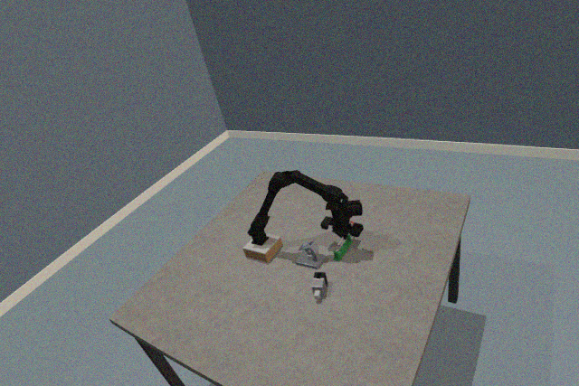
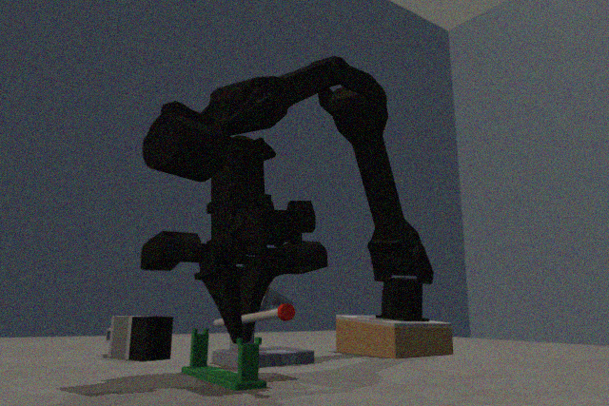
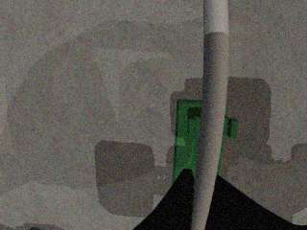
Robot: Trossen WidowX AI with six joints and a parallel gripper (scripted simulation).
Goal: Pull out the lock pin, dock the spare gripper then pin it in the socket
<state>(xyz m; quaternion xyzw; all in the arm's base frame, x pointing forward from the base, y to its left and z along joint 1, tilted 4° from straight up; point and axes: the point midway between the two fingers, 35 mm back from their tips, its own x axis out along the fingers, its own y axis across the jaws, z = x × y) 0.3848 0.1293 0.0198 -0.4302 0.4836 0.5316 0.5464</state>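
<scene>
My gripper tip is now 30 mm to the left of the green pin rest and 10 mm above it. Also, from my gripper tip: spare gripper 10 mm ahead, 290 mm to the right, 10 mm below; then grey mount 110 mm behind, 140 mm to the right, 10 mm above.
</scene>
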